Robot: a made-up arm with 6 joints. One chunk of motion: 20 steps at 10 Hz.
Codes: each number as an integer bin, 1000 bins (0 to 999) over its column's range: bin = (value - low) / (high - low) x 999, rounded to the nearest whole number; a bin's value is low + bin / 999 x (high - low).
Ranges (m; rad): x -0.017..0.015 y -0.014..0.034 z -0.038..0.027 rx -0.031..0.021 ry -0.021..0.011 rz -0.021..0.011
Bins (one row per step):
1: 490 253 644 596 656 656
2: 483 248 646 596 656 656
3: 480 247 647 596 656 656
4: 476 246 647 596 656 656
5: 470 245 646 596 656 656
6: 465 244 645 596 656 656
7: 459 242 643 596 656 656
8: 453 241 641 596 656 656
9: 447 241 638 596 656 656
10: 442 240 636 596 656 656
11: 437 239 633 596 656 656
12: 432 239 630 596 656 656
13: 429 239 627 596 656 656
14: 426 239 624 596 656 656
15: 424 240 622 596 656 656
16: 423 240 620 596 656 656
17: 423 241 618 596 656 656
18: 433 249 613 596 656 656
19: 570 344 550 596 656 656
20: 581 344 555 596 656 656
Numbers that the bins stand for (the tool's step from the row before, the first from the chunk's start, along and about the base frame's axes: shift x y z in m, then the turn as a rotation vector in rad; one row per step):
1: -0.00130 -0.00184 0.00390 0.00002 0.00001 0.00001
2: -0.00153 -0.00208 0.00403 0.00002 0.00001 0.00001
3: -0.00162 -0.00213 0.00410 0.00002 0.00001 0.00001
4: -0.00175 -0.00218 0.00410 0.00002 0.00001 0.00001
5: -0.00194 -0.00223 0.00403 0.00002 0.00001 0.00001
6: -0.00211 -0.00228 0.00397 0.00002 0.00001 0.00001
7: -0.00230 -0.00237 0.00384 0.00002 0.00001 0.00001
8: -0.00249 -0.00242 0.00371 0.00002 0.00001 0.00001
9: -0.00268 -0.00242 0.00351 0.00002 0.00001 0.00001
10: -0.00284 -0.00247 0.00338 0.00002 0.00001 0.00001
11: -0.00300 -0.00252 0.00319 0.00002 0.00001 0.00001
12: -0.00316 -0.00252 0.00299 0.00002 0.00001 0.00001
13: -0.00326 -0.00252 0.00280 0.00002 0.00001 0.00001
14: -0.00335 -0.00252 0.00260 0.00002 0.00001 0.00001
15: -0.00342 -0.00247 0.00247 0.00002 0.00001 0.00001
16: -0.00345 -0.00247 0.00234 0.00002 0.00001 0.00001
17: -0.00345 -0.00242 0.00221 0.00002 0.00001 0.00001
18: -0.00313 -0.00204 0.00188 0.00002 0.00001 0.00001
19: 0.00126 0.00253 -0.00221 0.00002 0.00001 0.00001
20: 0.00161 0.00253 -0.00189 0.00002 0.00001 0.00001

